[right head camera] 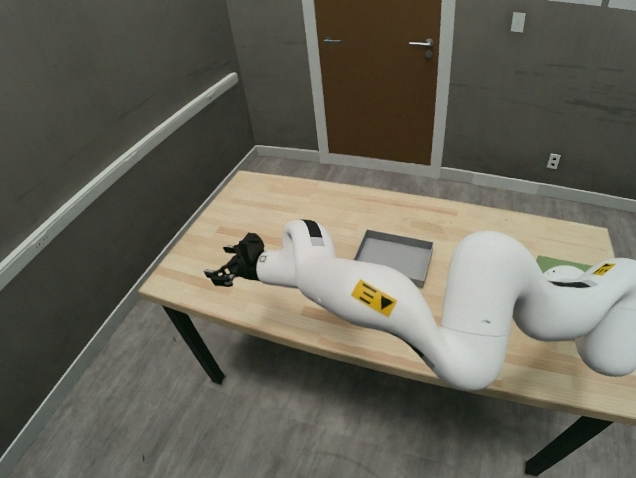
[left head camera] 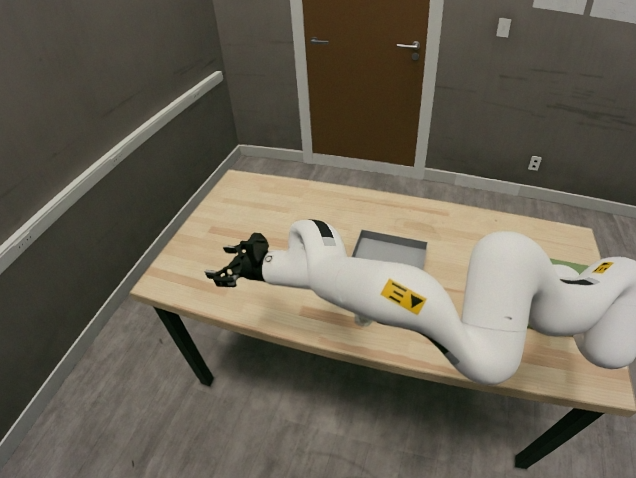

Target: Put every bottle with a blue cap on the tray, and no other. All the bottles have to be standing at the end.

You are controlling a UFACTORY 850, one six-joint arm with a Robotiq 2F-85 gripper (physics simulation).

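My gripper [left head camera: 220, 262] [right head camera: 218, 261] is open and empty. It points left, above the left part of the table, apart from any bottle that shows. The grey tray [left head camera: 390, 251] [right head camera: 394, 254] lies near the middle of the table, behind my arm, which hides its front part; no bottle shows on the visible part of it. In the left head view, a small part of a clear, pale object [left head camera: 362, 320], perhaps a bottle, shows below my forearm near the front of the table. Its cap and posture are hidden. No blue cap shows in either view.
My white arm [left head camera: 493, 287] [right head camera: 475, 287] stretches across the table [left head camera: 308, 200] [right head camera: 318, 200] from the right and hides much of its middle and right. A green patch [left head camera: 568, 265] [right head camera: 555, 262] shows behind the arm at the right. A wall stands beyond the table's left side.
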